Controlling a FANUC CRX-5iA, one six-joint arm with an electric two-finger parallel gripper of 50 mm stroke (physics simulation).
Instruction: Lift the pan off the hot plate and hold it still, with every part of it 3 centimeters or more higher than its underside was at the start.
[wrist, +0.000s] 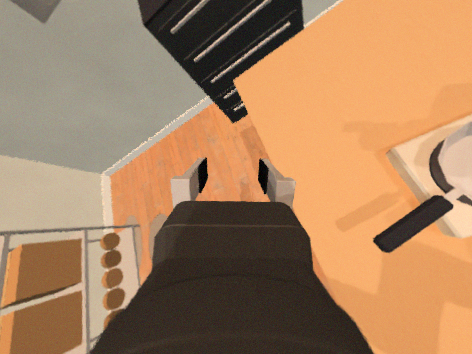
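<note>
The pan shows in part at the right edge of the wrist view, a light, round body with a dark band. Its black handle points down and left, out past the hot plate's edge and over the table. The hot plate is a pale slab under the pan, and its right part is cut off by the frame. My gripper is open and empty, in the middle of the view, well to the left of the handle. Whether the pan touches the hot plate cannot be told.
An orange table top fills the right side, with shadows on it. A black drawer cabinet stands beyond the table's corner at the top. A rack with brown boxes and round items is at the lower left. Wood floor shows beside the table.
</note>
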